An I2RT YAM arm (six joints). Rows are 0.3 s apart.
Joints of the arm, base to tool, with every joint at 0 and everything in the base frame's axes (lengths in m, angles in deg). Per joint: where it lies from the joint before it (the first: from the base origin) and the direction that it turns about. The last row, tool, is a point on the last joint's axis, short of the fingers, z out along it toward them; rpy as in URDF.
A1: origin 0 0 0.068 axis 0 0 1
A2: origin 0.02 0.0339 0.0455 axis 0 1 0
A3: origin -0.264 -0.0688 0 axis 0 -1 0
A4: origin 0.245 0.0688 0.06 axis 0 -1 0
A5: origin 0.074 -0.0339 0.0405 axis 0 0 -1
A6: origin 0.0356 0 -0.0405 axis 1 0 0
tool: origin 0 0 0 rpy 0 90 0
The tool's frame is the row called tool.
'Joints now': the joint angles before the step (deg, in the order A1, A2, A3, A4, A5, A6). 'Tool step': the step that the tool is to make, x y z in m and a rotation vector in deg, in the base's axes. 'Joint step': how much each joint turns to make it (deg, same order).
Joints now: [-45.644, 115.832, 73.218, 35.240, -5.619, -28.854]
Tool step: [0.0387, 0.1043, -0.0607, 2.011, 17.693, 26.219]
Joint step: [12.701, -0.997, -9.474, -8.996, -10.442, -13.171]
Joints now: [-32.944, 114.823, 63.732, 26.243, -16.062, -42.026]
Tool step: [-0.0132, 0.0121, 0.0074, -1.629, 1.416, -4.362]
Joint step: [0.890, -4.330, -4.190, -0.393, 5.662, 0.290]
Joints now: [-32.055, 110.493, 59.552, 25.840, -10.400, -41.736]
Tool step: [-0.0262, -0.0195, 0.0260, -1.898, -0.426, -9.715]
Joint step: [-3.830, -5.444, -1.060, -2.813, 5.913, 1.216]
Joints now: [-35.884, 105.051, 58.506, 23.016, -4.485, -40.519]
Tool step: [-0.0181, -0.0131, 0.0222, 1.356, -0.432, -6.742]
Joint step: [-2.807, -3.871, 1.071, -5.275, 3.065, 2.812]
